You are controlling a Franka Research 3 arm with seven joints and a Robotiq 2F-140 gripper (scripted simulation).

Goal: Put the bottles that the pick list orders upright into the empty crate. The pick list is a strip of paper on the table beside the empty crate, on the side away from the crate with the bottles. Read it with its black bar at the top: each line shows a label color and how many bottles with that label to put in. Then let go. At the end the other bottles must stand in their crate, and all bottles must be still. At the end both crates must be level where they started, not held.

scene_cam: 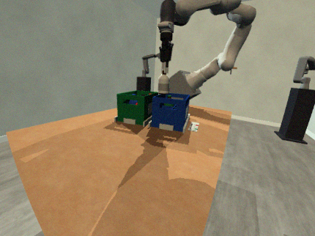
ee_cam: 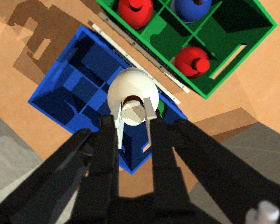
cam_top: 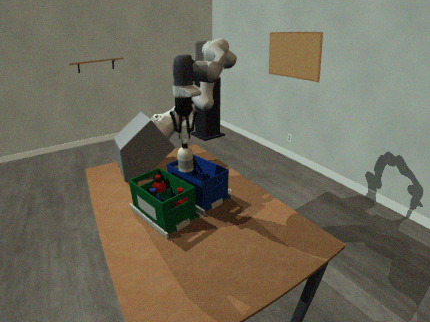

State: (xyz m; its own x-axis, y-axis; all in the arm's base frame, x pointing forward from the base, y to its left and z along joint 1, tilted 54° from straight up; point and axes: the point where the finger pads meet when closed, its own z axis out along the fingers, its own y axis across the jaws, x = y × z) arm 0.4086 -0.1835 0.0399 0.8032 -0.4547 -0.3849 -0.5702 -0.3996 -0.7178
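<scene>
Now: the white bottle 8 cm below my hand. Also, from my hand: green crate: 26 cm below, 16 cm to the right, 3 cm ahead; green bottle: 26 cm below, 9 cm behind, 1 cm to the left; blue crate: 26 cm below, 7 cm to the left, 1 cm behind.
</scene>
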